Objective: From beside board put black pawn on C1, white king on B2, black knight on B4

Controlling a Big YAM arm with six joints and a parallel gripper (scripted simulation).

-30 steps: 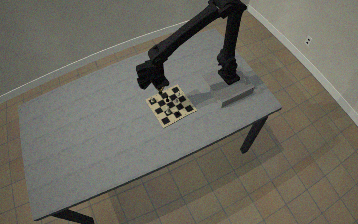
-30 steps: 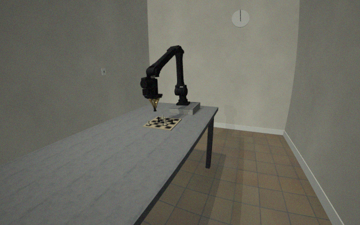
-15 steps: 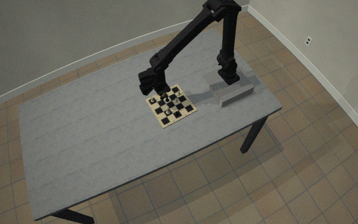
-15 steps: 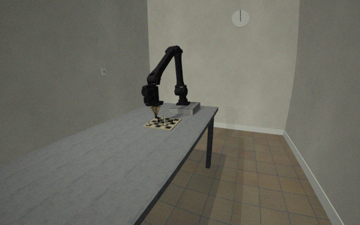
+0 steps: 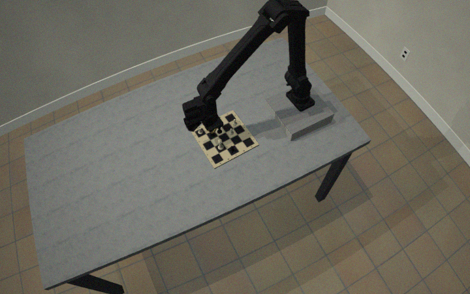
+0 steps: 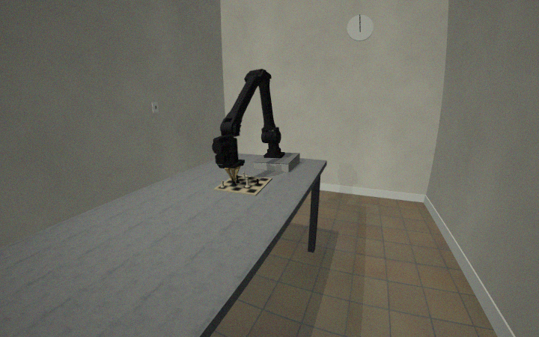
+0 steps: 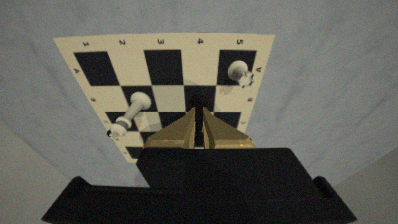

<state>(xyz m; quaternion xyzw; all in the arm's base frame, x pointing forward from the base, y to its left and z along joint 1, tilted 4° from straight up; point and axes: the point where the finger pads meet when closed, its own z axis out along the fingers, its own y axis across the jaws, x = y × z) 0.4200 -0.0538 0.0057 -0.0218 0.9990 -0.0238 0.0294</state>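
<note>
My gripper is now 3 cm past the black chess piece and 1 cm above it. From my hand the other things lie so: chessboard 4 cm behind, 4 cm to the left, 3 cm below; then white king 7 cm to the left; then black pawn 3 cm behind, 11 cm to the left, 2 cm below.
</note>
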